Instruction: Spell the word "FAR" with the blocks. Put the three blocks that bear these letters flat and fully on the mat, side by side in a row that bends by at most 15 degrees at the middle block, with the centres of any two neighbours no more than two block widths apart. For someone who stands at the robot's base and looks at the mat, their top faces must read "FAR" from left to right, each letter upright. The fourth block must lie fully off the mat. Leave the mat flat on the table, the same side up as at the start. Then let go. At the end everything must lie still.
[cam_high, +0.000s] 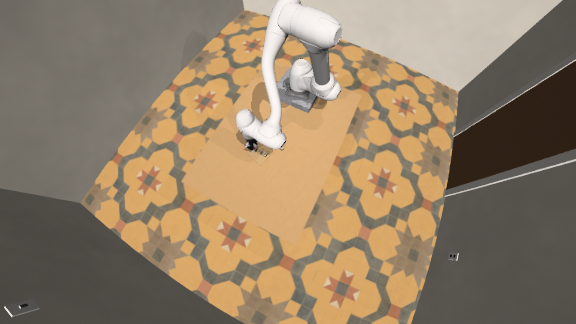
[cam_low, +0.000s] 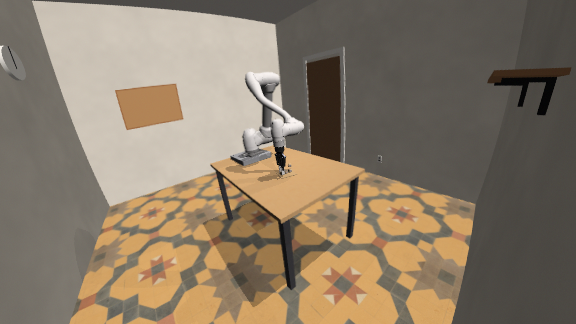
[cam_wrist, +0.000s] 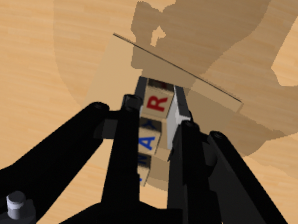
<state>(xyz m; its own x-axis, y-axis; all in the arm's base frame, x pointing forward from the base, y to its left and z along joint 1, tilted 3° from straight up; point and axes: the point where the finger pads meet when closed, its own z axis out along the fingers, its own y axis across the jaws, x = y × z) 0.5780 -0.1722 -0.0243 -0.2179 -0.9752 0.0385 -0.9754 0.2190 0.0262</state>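
Right now my hand is 3 cm above the R block. The rest, counted from my hand: tan mat: 1 cm ahead, 4 cm to the left, 4 cm below.
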